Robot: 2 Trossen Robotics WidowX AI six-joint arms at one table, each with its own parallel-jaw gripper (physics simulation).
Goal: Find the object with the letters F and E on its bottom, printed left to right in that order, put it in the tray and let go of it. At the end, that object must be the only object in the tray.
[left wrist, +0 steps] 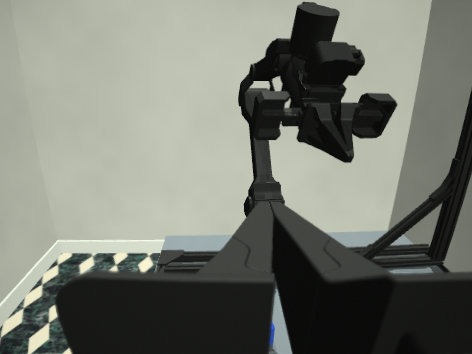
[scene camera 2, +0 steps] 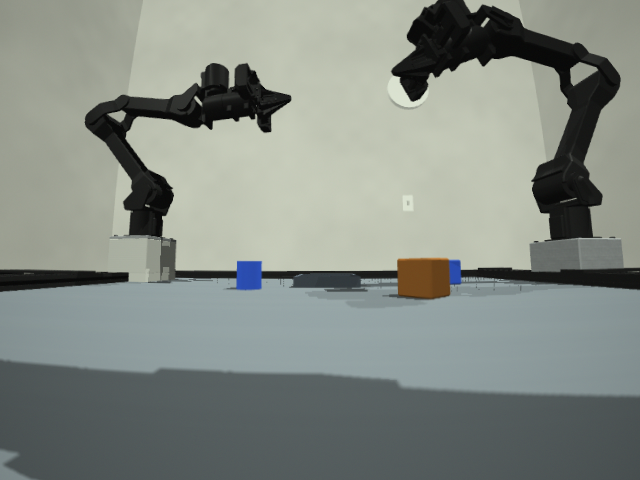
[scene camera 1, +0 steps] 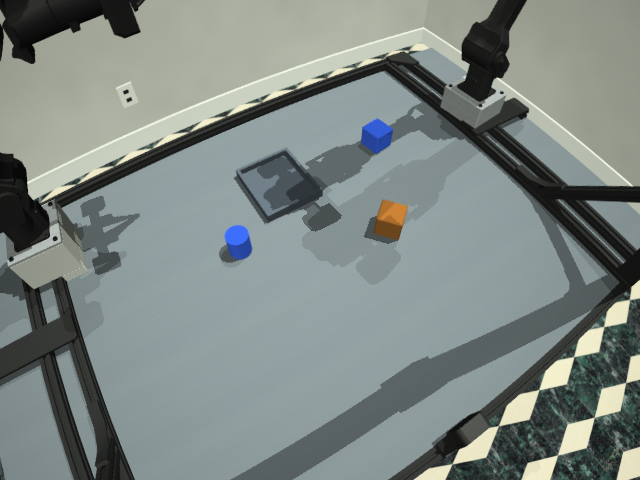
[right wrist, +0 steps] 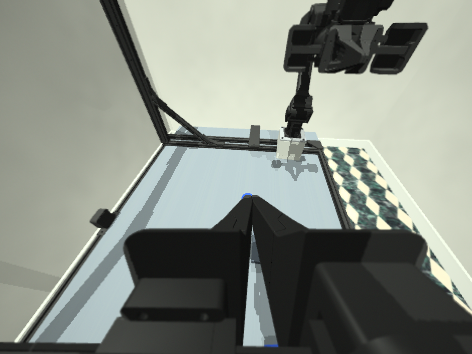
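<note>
An orange cube, a blue cube and a blue cylinder stand apart on the table. Their bottoms and any letters are hidden. The dark square tray is empty and lies between the cylinder and the blue cube. My left gripper is shut and empty, high above the table. My right gripper is also shut and empty, high up; it shows in the left wrist view too.
Black frame rails edge the table. Both arm bases stand at its sides. In the right wrist view, slivers of blue show at the fingertips and at the bottom. A blue sliver between the left fingers cannot be identified.
</note>
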